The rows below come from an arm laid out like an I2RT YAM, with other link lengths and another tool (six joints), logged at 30 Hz.
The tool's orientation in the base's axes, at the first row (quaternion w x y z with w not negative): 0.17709, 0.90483, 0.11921, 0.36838
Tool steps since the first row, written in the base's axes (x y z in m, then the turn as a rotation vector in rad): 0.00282, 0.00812, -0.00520, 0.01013, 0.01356, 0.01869; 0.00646, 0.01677, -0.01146, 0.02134, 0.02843, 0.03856; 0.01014, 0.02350, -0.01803, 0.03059, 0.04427, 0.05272; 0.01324, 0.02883, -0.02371, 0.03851, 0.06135, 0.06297; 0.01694, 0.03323, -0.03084, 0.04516, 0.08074, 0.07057; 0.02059, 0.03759, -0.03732, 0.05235, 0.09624, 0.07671; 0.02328, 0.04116, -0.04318, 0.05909, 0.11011, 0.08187
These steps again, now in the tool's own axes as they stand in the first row. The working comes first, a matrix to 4 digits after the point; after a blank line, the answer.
The tool's axes in the first row as the columns of a matrix, in the base's axes (used below as rounded here):
0.7002, 0.0853, 0.7089
0.3462, -0.9089, -0.2326
0.6244, 0.4083, -0.6659

0.00154, -0.00926, 0.00357, 0.02346, -0.00383, -0.00842; 0.00317, -0.01937, 0.00831, 0.04886, -0.00828, -0.01716; 0.00398, -0.02786, 0.01373, 0.06966, -0.01610, -0.02372; 0.00445, -0.03476, 0.01847, 0.08752, -0.02677, -0.02890; 0.00411, -0.04135, 0.02482, 0.10364, -0.04072, -0.03376; 0.00413, -0.04765, 0.03070, 0.11787, -0.05169, -0.03636; 0.00359, -0.05305, 0.03568, 0.13061, -0.06161, -0.03824
